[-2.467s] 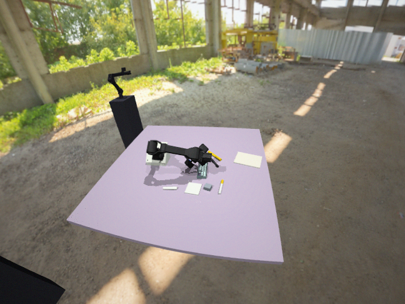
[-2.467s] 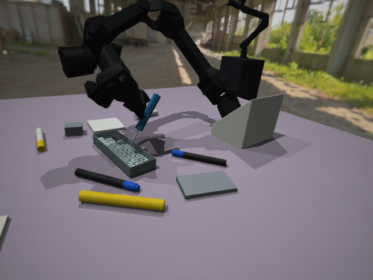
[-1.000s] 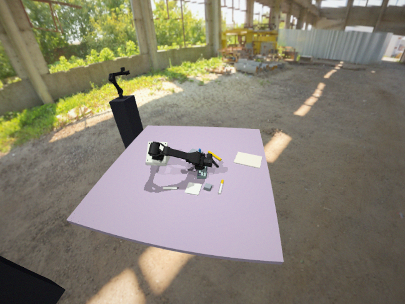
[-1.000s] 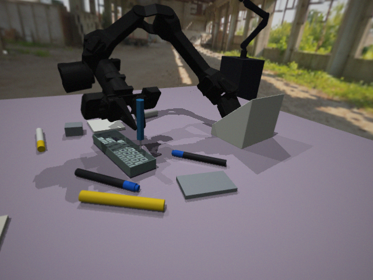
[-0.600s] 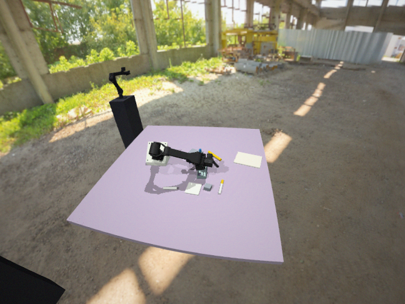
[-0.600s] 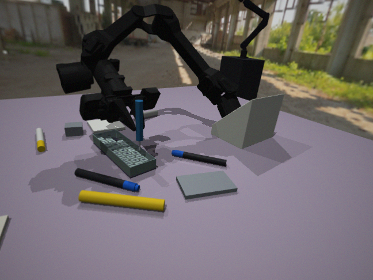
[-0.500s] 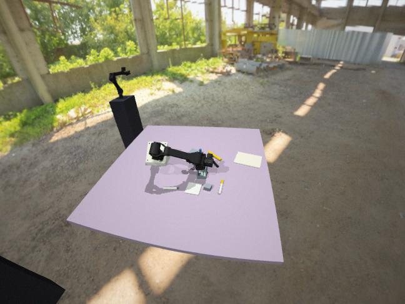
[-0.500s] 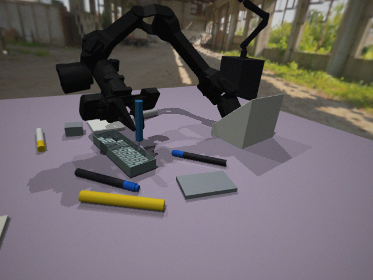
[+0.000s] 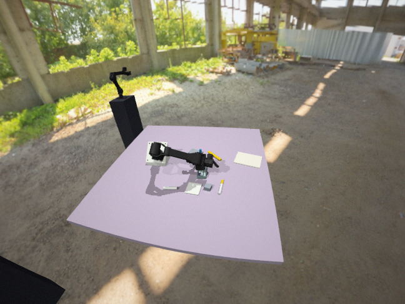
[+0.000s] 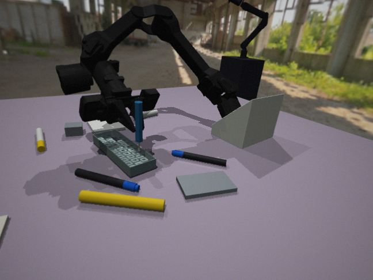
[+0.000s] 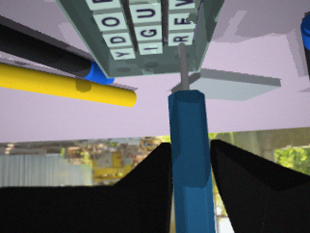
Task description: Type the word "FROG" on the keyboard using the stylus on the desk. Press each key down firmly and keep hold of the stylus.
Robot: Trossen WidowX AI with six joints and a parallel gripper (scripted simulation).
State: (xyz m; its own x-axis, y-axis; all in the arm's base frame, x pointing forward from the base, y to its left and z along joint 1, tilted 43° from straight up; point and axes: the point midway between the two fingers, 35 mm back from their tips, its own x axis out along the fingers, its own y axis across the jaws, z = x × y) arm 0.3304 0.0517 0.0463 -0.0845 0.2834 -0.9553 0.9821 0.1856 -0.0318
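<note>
Right now my gripper tip is 80 mm short of the yellow cylinder, 120 mm to the right of it and 70 mm above it. The rest, counted from my gripper tip: small grey block (110 mm ahead, 220 mm to the right, 70 mm below); flat grey slab (90 mm behind, 150 mm to the left, 80 mm below); blue stylus (10 mm below).
</note>
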